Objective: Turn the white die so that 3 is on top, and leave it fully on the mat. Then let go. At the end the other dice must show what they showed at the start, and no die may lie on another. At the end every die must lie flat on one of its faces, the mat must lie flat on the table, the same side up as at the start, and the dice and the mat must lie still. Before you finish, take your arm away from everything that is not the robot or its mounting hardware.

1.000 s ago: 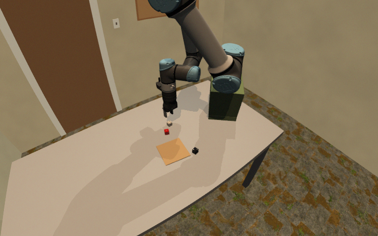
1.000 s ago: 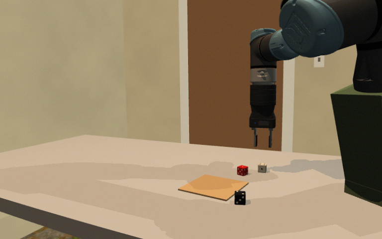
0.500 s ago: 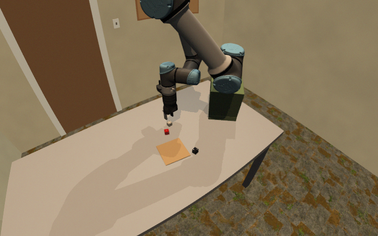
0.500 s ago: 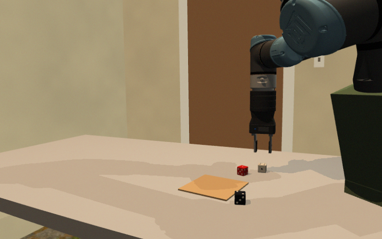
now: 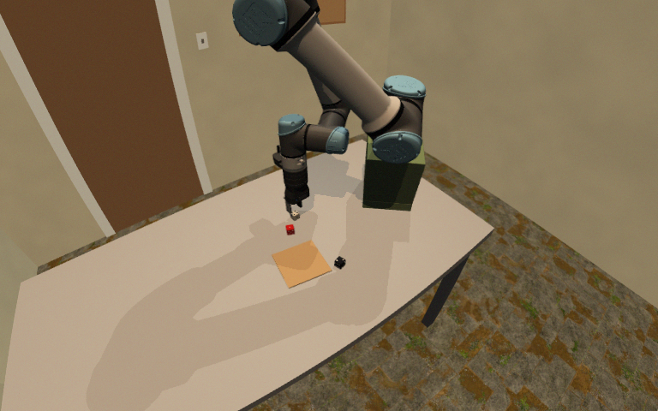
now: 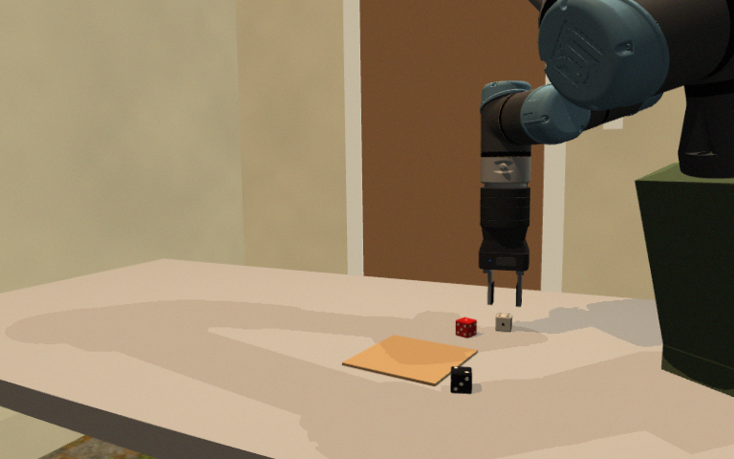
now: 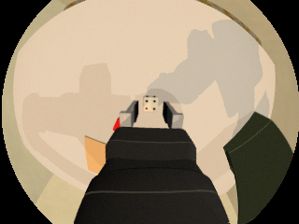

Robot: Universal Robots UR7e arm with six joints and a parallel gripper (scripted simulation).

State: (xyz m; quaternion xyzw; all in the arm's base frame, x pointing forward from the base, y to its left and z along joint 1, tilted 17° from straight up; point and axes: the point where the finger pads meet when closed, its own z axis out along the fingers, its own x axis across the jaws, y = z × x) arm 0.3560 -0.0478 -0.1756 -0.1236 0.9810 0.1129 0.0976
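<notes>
My gripper is now 5 cm above the white die. Also, from my hand: orange mat (6 cm ahead, 20 cm to the left, 6 cm below); black die (4 cm behind, 25 cm to the left, 5 cm below); red die (4 cm ahead, 6 cm to the left, 5 cm below).
</notes>
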